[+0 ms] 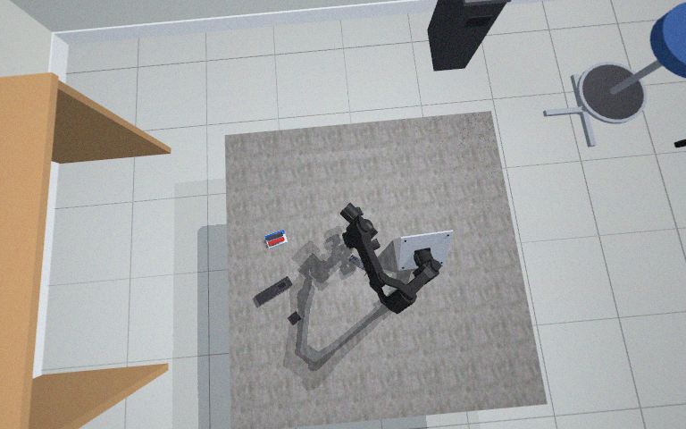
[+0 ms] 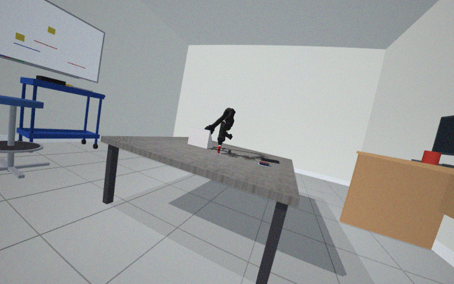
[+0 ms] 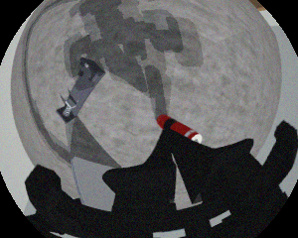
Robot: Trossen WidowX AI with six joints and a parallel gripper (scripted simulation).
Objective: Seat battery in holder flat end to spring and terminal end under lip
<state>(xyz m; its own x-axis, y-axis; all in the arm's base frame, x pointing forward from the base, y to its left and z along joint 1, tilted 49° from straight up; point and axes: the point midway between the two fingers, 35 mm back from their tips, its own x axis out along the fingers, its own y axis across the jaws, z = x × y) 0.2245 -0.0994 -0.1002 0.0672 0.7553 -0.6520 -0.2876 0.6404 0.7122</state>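
Now: the red battery 1 cm to the right of my gripper tip and 1 cm below it. From my gripper tip the other things lie so: small black block (36 cm ahead, 31 cm to the left, 4 cm below); then long black bar (43 cm ahead, 18 cm to the left, 3 cm below).
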